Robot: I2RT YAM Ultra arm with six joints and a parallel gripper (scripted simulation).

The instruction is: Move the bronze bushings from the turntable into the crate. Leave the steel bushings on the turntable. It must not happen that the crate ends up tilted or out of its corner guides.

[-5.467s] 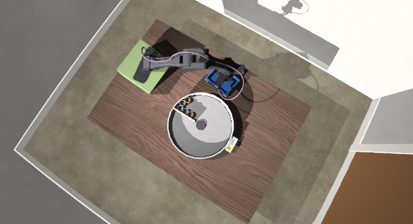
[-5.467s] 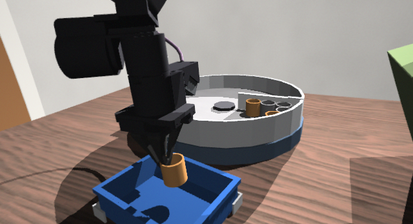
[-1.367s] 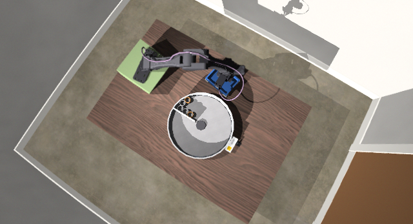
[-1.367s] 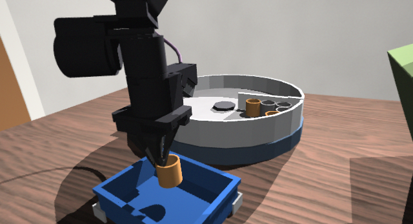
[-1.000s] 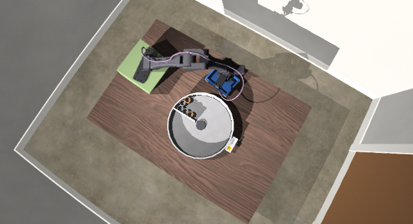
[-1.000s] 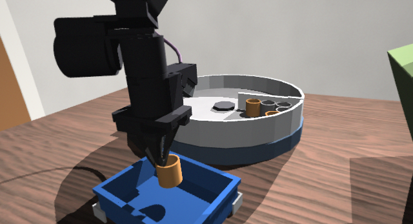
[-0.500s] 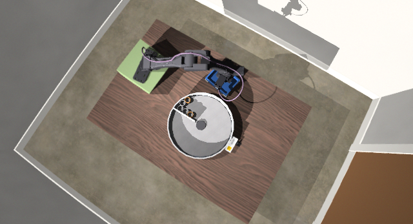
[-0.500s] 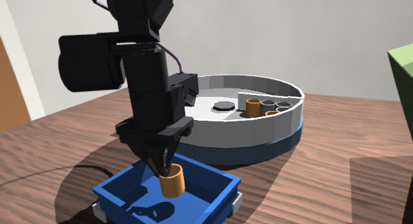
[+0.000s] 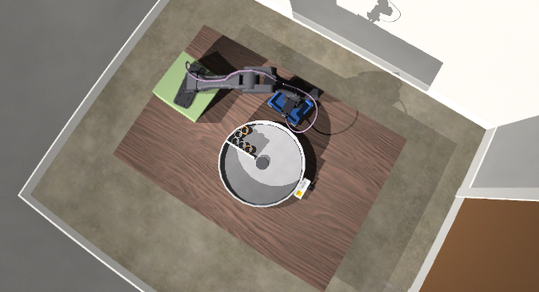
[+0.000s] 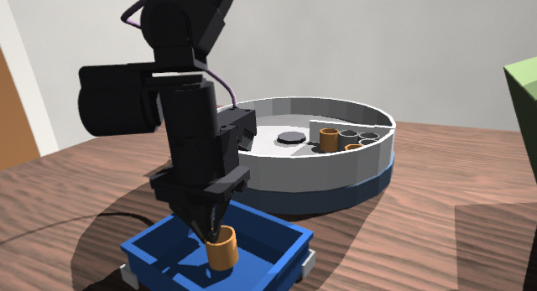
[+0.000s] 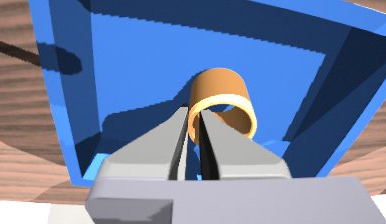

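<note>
Right now my hand is 10 mm past the blue crate and 20 mm above it. From my hand the other things lie so: turntable 30 mm behind, 350 mm to the right, 10 mm above.
</note>
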